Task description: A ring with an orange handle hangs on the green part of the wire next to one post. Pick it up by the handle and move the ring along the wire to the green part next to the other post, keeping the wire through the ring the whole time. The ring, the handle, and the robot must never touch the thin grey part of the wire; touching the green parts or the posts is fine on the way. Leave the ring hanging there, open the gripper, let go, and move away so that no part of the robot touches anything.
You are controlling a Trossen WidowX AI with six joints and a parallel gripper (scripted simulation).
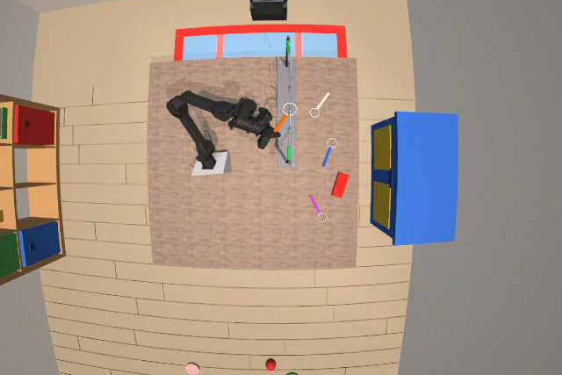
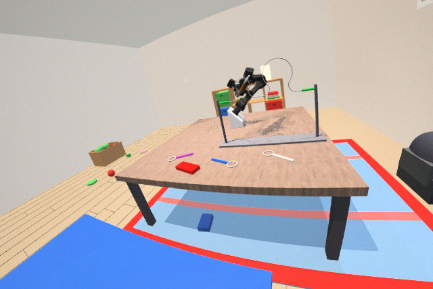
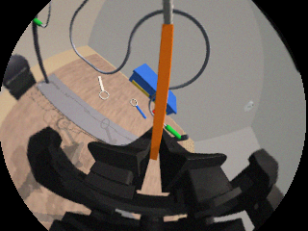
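The orange-handled ring lies 20 mm ahead of my gripper tip, 60 mm to the left of it and 70 mm above it. Also, from my gripper tip: red block 350 mm ahead, 260 mm to the right, 300 mm below; then white-handled ring 230 mm ahead, 210 mm to the left, 310 mm below; then blue-handled ring 290 mm ahead, 50 mm to the right, 310 mm below.
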